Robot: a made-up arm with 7 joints.
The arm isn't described. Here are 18 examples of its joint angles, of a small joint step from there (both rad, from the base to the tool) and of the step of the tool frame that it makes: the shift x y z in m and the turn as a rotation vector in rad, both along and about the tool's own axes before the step.
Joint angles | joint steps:
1: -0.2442 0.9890 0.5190 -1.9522 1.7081 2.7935 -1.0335 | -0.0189 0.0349 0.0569 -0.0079 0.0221 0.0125 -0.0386
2: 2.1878 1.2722 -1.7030 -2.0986 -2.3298 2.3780 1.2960 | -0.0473 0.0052 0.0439 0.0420 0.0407 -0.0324 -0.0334
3: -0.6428 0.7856 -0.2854 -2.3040 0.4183 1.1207 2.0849 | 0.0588 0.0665 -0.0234 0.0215 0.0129 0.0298 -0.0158
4: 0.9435 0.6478 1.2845 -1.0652 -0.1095 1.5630 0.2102 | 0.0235 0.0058 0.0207 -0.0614 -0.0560 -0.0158 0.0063
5: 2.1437 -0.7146 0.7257 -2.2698 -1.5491 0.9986 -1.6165 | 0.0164 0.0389 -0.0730 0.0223 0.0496 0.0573 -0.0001
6: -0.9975 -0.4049 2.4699 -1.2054 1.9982 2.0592 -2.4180 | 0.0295 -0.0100 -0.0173 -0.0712 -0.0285 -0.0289 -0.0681
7: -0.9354 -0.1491 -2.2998 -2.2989 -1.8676 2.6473 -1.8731 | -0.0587 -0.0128 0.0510 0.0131 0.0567 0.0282 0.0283
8: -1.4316 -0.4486 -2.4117 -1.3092 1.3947 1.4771 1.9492 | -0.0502 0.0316 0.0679 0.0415 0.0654 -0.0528 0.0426
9: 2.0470 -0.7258 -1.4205 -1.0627 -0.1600 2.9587 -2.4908 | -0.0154 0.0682 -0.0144 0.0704 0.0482 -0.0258 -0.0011
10: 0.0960 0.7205 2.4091 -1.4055 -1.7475 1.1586 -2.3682 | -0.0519 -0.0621 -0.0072 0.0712 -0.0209 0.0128 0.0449
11: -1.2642 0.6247 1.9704 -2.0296 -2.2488 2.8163 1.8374 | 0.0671 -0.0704 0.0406 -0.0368 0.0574 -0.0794 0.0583
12: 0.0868 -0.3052 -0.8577 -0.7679 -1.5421 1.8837 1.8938 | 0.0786 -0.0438 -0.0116 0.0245 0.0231 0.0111 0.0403
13: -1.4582 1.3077 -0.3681 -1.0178 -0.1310 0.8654 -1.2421 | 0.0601 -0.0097 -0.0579 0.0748 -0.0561 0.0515 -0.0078
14: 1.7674 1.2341 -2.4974 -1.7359 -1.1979 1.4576 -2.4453 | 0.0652 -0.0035 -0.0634 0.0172 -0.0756 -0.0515 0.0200
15: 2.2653 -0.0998 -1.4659 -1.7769 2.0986 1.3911 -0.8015 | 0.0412 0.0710 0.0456 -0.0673 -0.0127 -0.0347 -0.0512
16: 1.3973 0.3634 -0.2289 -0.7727 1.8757 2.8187 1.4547 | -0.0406 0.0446 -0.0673 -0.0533 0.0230 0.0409 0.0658
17: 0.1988 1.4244 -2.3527 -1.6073 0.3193 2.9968 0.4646 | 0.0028 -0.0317 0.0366 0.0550 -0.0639 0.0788 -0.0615
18: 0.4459 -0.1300 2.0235 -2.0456 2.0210 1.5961 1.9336 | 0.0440 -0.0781 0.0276 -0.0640 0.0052 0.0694 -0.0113
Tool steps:
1: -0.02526 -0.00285 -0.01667 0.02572 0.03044 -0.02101
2: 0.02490 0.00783 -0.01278 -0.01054 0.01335 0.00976
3: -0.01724 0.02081 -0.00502 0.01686 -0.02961 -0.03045
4: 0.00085 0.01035 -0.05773 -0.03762 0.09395 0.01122
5: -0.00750 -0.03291 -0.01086 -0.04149 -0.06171 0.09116
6: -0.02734 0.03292 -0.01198 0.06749 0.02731 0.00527
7: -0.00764 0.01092 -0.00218 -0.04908 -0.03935 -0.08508
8: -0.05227 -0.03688 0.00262 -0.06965 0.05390 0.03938
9: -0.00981 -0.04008 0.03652 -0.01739 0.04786 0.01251
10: -0.01717 0.02225 0.00338 0.05827 -0.02473 -0.12730
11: -0.00989 0.08423 -0.02658 0.02444 0.02355 -0.02820
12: 0.02759 -0.01370 -0.01674 -0.01140 0.04840 -0.12803
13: -0.00104 0.07170 0.02822 -0.17639 0.02502 -0.07795
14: -0.01825 0.02926 -0.05562 0.03242 -0.07727 -0.06175
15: -0.07215 -0.07449 -0.01562 -0.00884 0.06674 -0.09705
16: 0.06472 0.05174 -0.00453 0.11674 -0.12592 -0.01424
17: 0.00747 0.02403 -0.00018 0.08142 -0.04795 0.11949
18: 0.06832 0.01639 -0.03919 0.09366 -0.10495 -0.05805
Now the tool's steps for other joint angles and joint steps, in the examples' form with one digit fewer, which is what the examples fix.
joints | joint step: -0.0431 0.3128 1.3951 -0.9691 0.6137 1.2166 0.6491 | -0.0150 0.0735 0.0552 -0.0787 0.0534 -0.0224 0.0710
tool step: 0.0328 -0.0503 -0.0126 0.0722 0.1134 -0.1289
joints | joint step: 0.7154 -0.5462 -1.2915 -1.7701 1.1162 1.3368 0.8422 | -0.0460 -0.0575 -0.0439 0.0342 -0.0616 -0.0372 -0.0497
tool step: -0.0258 0.0052 0.0850 0.0431 -0.0224 0.0882
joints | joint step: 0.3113 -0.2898 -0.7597 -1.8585 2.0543 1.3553 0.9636 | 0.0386 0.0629 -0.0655 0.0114 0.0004 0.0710 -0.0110
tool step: 0.0314 0.0129 0.0253 0.0700 -0.1032 0.0157
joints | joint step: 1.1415 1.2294 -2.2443 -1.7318 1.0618 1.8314 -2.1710 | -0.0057 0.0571 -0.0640 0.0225 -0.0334 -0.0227 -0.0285
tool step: 0.0271 0.0088 0.0348 0.0034 0.1075 0.0216
